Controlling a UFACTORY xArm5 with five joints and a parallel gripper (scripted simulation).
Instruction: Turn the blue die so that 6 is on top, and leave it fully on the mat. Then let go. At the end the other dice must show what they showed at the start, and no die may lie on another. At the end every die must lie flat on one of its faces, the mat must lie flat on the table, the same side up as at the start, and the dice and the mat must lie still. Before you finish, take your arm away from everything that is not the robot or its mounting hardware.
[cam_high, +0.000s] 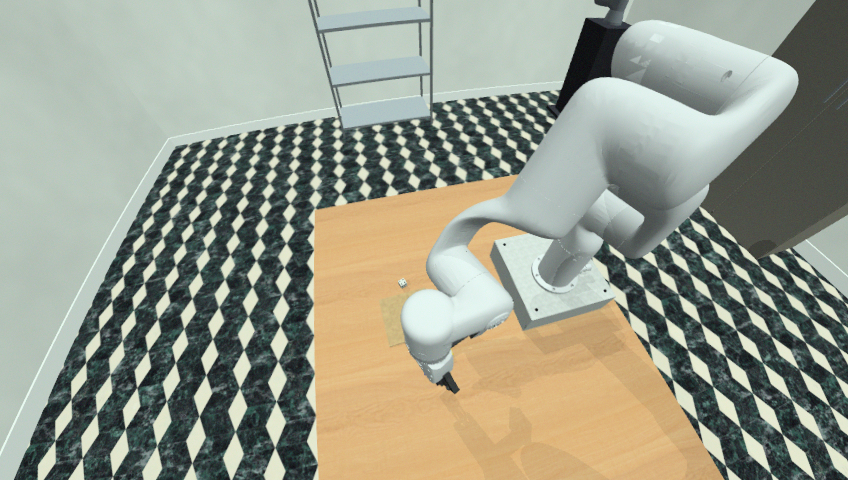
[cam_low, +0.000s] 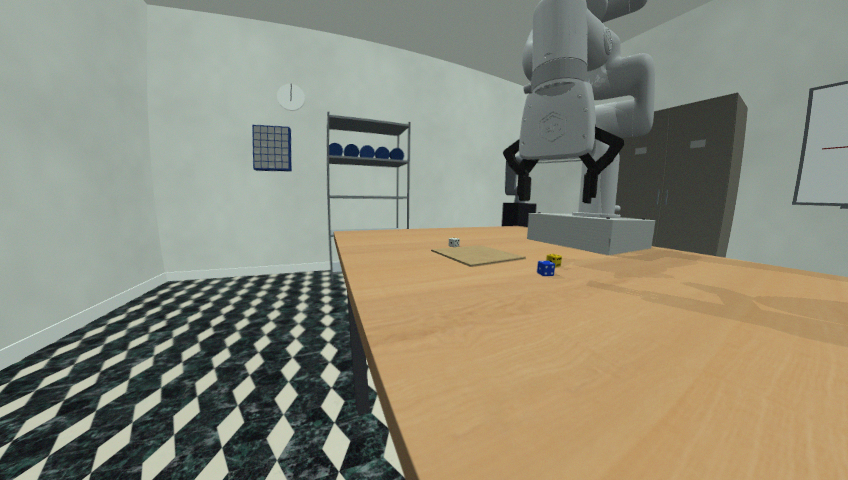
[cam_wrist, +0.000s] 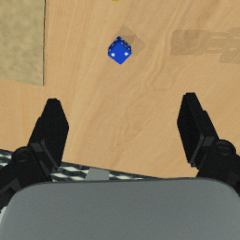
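The blue die lies 11 cm below my hand. From my hand the other things lie so: tan mat 3 cm ahead, 16 cm to the right, 12 cm below; yellow die 6 cm behind, 3 cm to the right, 11 cm below; white die 3 cm ahead, 26 cm to the right, 11 cm below.
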